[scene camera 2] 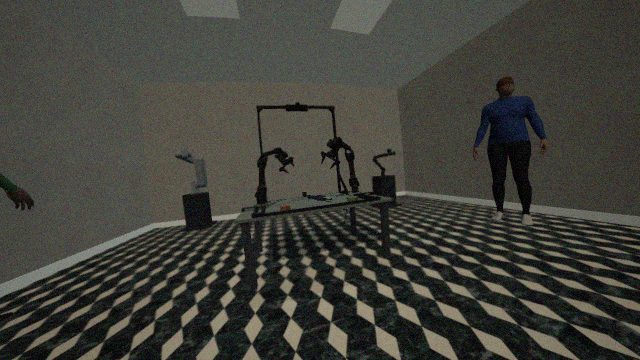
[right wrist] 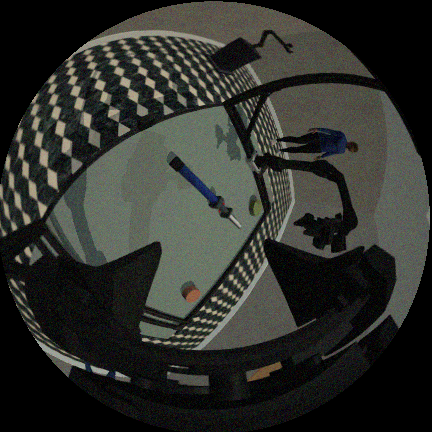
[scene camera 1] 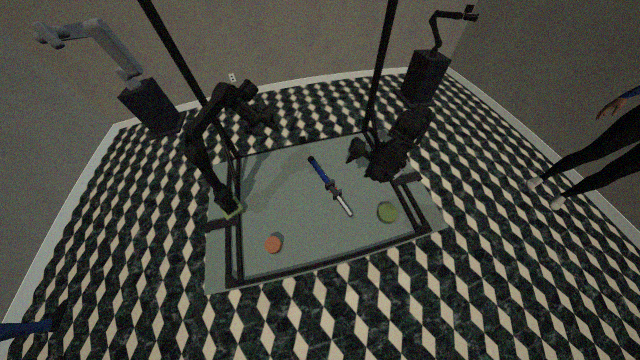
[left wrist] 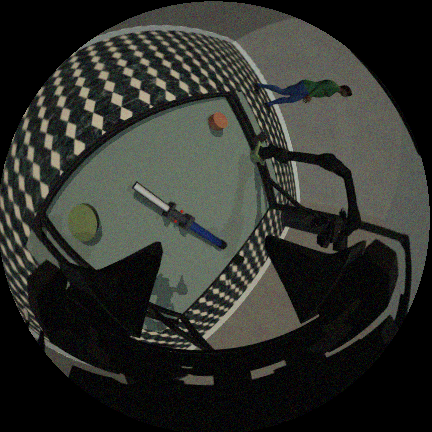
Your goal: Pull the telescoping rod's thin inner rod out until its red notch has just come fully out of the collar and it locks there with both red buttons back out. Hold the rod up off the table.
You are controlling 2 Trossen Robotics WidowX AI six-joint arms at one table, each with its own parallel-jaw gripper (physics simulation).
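The telescoping rod lies on the table near its middle. Its blue outer tube has a black end cap. The dark collar sits between the tube and the thin white inner rod. Two red spots show on the collar's sides in the left wrist view; the red notch cannot be made out. My left gripper is open and empty, above the table to the right of the rod. My right gripper is open and empty, high at the left.
An orange disc lies near the table's front left. A green disc lies right of the inner rod's tip. Black rails run along the table's edges, with tall posts at the back corners.
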